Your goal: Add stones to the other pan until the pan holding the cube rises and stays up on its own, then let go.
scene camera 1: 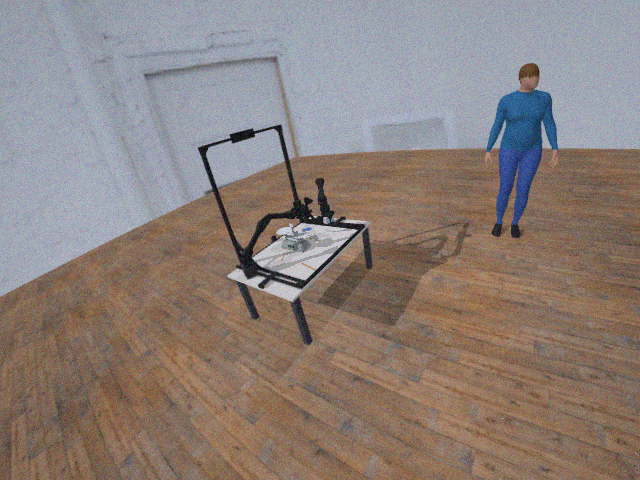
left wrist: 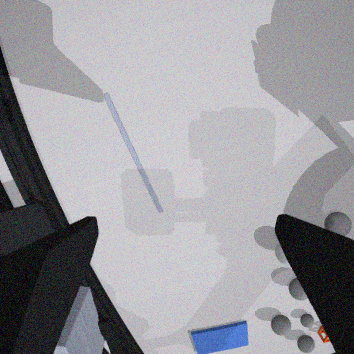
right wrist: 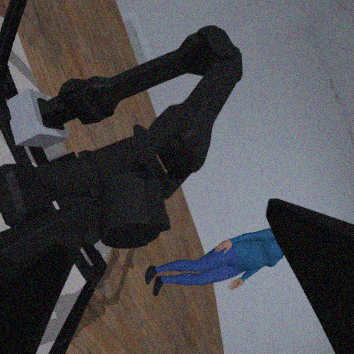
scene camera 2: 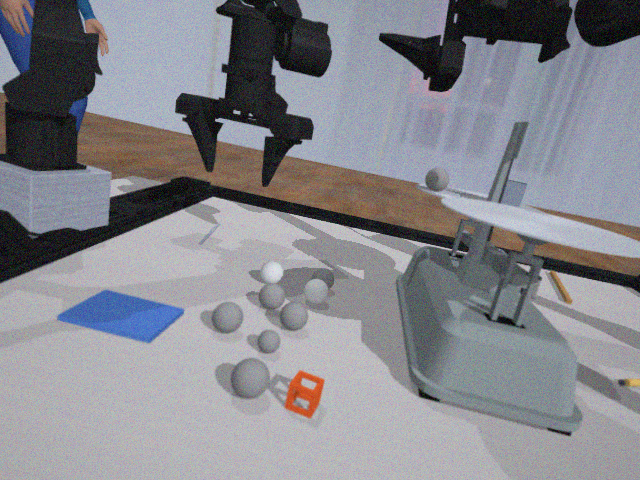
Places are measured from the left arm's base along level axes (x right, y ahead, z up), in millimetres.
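Pixels of known places: left gripper, fingertip midpoint: [scene camera 1: 326,223] [left wrist: 188,224] [scene camera 2: 236,179]; right gripper, fingertip midpoint: [scene camera 1: 312,205] [right wrist: 179,208]; left arm's base, link origin: [right wrist: 50,114] [scene camera 2: 41,163]; right arm's base, link origin: [scene camera 1: 248,266].
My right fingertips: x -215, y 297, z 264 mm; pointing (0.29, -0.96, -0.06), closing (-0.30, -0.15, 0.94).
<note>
For each thing: its middle in the pictures, then the offset to it from my right fingertips.
- grey-green balance scale, body centre: [scene camera 2: 491,239] [scene camera 1: 293,235] dx +108, dy +197, dz -235 mm
- grey stone, body centre: [scene camera 2: 437,179] dx +40, dy +122, dz -194 mm
- blue-grey block, body centre: [scene camera 2: 508,194] dx +39, dy +203, dz -192 mm
- orange open-frame cube, body centre: [scene camera 2: 304,393] [left wrist: 326,332] dx +319, dy +97, dz -341 mm
- blue square pad, body centre: [scene camera 2: 125,314] [left wrist: 220,338] dx +300, dy -86, dz -349 mm
- thin blue-grey stick, body centre: [left wrist: 135,157] [scene camera 2: 210,233] dx +28, dy -188, dz -351 mm
A grey-green balance scale [scene camera 1: 297,242] [scene camera 2: 506,361] stands at the right in scene camera 2. Its near white pan [scene camera 2: 542,227] shows nothing on it. A grey stone [scene camera 2: 436,178] rests on the far pan, mostly hidden. A blue-grey block [scene camera 2: 514,192] shows behind the upright; I cannot tell whether it is the cube. Several round stones, one of them white [scene camera 2: 271,272] and a large one grey [scene camera 2: 250,377], lie on the table. My left gripper [scene camera 2: 237,177] [left wrist: 188,224] is open and empty, high above the table behind the stones. My right gripper [right wrist: 179,208] is open and empty, above the scale.
An orange open-frame cube [scene camera 2: 306,392] lies beside the large stone. A blue square pad [scene camera 2: 121,315] [left wrist: 220,337] lies left of the stones. A thin blue-grey stick [scene camera 2: 209,234] [left wrist: 131,150] lies farther back. A black frame borders the table. A person [scene camera 1: 524,129] stands beyond the table.
</note>
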